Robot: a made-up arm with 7 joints.
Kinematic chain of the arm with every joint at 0, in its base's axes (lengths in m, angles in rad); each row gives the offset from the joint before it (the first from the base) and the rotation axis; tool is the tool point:
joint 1: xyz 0 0 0 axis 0 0.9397 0.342
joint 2: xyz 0 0 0 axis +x
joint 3: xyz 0 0 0 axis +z
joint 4: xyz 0.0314 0 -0.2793 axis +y
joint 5: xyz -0.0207 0 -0.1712 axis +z
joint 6: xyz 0 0 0 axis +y
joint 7: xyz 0 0 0 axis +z
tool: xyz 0 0 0
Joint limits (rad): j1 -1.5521..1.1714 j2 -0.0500..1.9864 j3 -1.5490..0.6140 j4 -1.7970..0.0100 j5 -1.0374..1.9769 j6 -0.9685..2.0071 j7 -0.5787..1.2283
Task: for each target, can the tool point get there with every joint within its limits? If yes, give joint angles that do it. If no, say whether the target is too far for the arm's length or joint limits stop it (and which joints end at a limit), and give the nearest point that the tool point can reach.
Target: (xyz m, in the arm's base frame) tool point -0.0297 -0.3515 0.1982
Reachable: no: joint limits stop it (at a limit: joint 1, joint 2, joint 4) | nearest point 0.1929 -0.2600 0.0672 | short by 0.274 m
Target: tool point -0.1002 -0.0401 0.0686
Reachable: no: joint limits stop it (at a limit: joint 1, joint 2, joint 3, joint 4) | nearest point -0.1309 0.1799 0.2446 | short by 0.283 m
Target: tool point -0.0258 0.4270 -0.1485
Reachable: yes | joints 0.3251 1.2972 -0.3202 -0.3482 1.6934 -0.1839 -0.3514
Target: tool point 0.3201 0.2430 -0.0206
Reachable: yes | joints -0.7538 1.2350 -0.4920 -1.2221 1.2289 -0.6372 0.6548
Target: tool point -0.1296 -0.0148 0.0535
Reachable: no: joint limits stop it (at a limit: joint 1, joint 3, joint 4) | nearest point -0.3026 0.0592 -0.1195 | short by 0.256 m
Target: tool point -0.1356 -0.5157 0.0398
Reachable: no: too far | nearest point -0.1473 -0.2480 -0.1615 | short by 0.335 m
